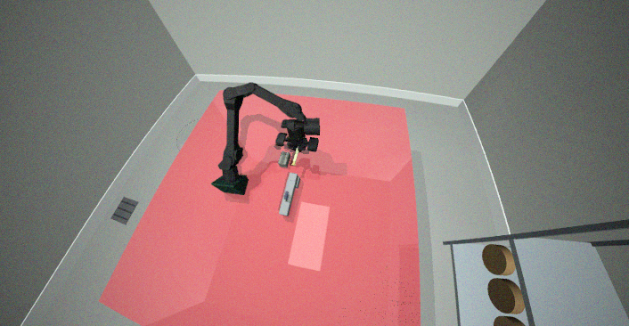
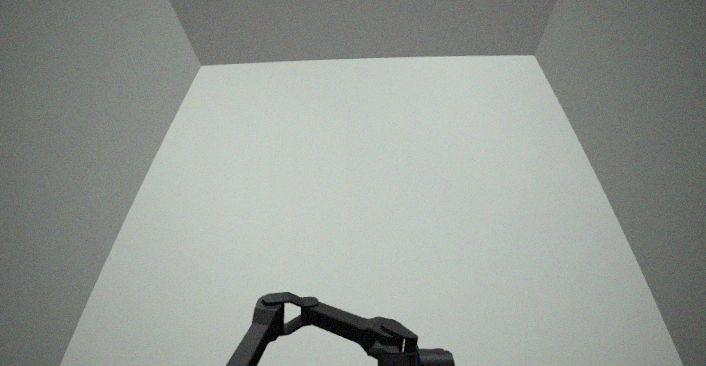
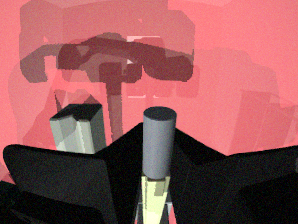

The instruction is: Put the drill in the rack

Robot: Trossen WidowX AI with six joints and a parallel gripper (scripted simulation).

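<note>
Now: gripper tip 70 mm past the rack, 40 mm to the left of it and 40 mm above it. Also, from my gripper tip: key: 10 mm ahead, 230 mm to the right, 10 mm below; drill: 40 mm to the right, 30 mm above.
</note>
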